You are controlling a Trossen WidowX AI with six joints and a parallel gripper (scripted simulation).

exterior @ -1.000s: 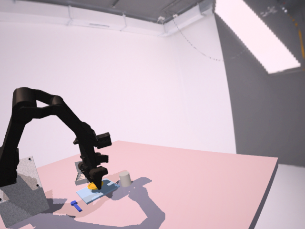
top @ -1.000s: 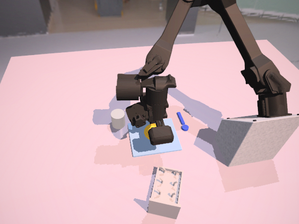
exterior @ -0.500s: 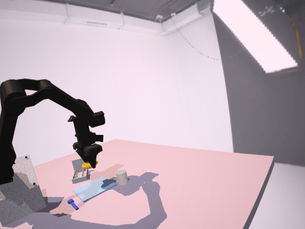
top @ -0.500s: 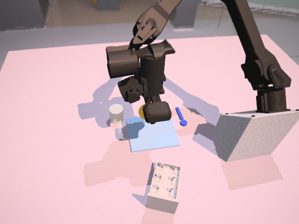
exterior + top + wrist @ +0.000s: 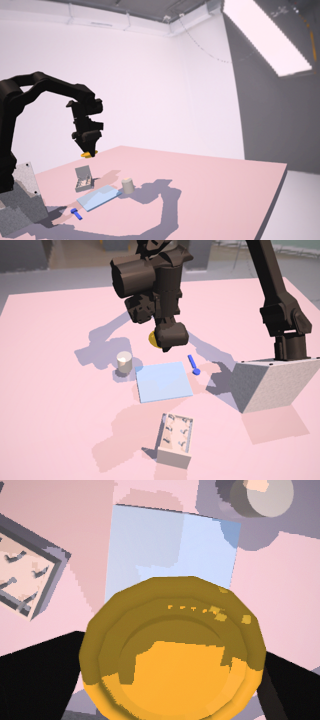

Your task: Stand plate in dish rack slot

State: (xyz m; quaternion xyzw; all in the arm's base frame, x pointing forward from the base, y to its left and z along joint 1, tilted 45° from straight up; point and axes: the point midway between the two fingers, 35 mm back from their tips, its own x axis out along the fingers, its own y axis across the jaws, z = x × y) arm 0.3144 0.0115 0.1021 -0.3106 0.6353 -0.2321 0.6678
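My gripper tip is 2 cm past the dish rack, 18 cm to the right of it and 15 cm above it. Round my gripper tip: blue spoon: 12 cm behind, 6 cm to the right, 17 cm below; yellow plate: 1 cm above; light blue mat: 1 cm behind, 1 cm to the right, 17 cm below.
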